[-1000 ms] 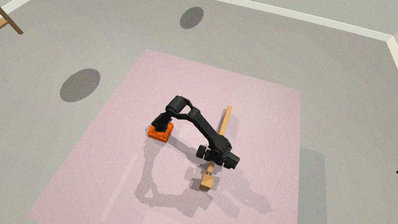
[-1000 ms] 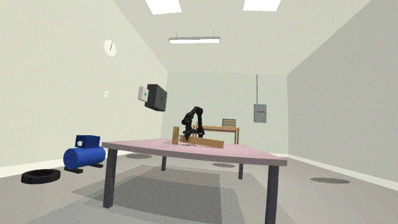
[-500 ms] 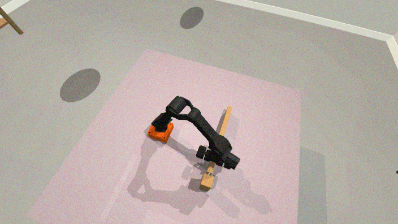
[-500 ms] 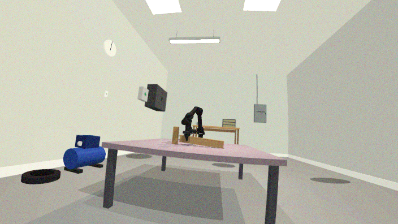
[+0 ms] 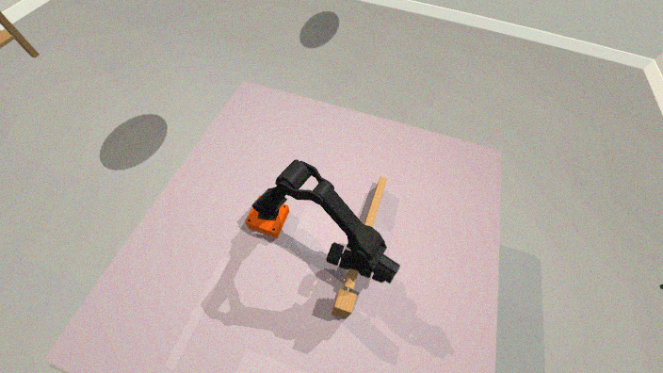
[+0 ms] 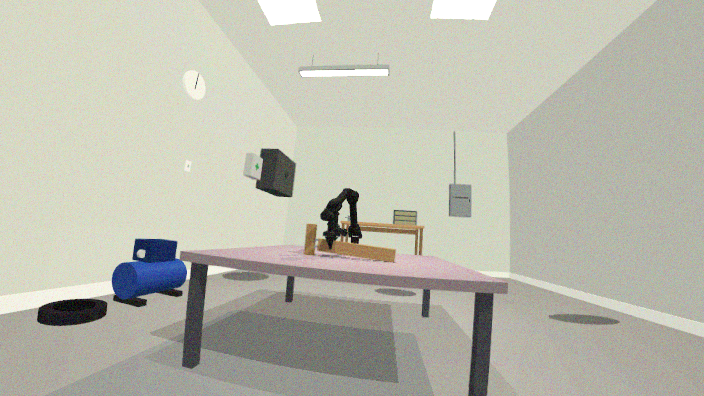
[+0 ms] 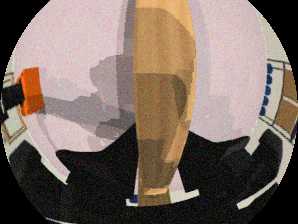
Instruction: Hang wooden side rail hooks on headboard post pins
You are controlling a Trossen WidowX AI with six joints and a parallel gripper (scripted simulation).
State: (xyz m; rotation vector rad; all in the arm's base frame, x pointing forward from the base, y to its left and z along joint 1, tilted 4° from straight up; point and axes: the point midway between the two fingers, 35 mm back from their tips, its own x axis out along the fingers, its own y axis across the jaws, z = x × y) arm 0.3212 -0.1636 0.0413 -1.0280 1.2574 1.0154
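Right now the headboard post is 120 mm to the right of my gripper tip, 40 mm above it and 30 mm behind it.
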